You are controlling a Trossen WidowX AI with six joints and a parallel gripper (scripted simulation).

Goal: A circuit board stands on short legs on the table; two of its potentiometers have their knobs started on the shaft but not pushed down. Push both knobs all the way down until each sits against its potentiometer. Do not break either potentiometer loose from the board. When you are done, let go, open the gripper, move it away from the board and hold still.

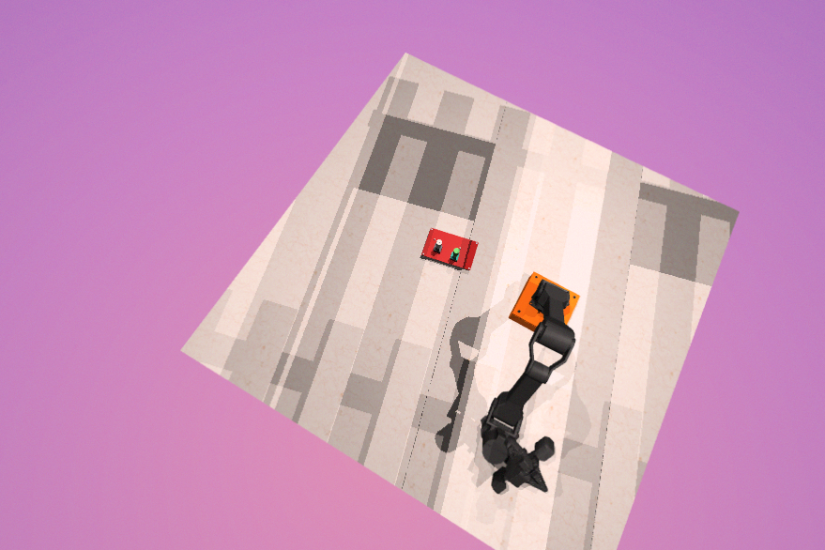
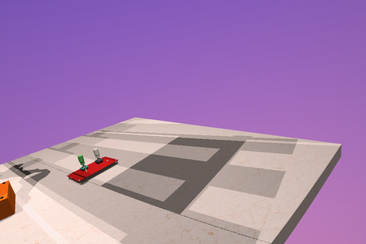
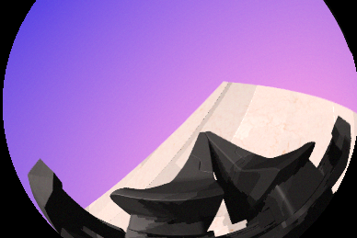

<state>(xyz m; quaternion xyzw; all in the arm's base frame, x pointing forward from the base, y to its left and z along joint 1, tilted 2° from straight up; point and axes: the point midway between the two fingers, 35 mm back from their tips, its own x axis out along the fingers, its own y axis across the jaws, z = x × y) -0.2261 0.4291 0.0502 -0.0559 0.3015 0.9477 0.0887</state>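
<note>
My gripper tip is now 56 cm short of the green knob, 40 cm to the left of it and 6 cm above it. The rest, counted from my gripper tip: grey knob: 61 cm ahead, 39 cm to the right, 6 cm below.
</note>
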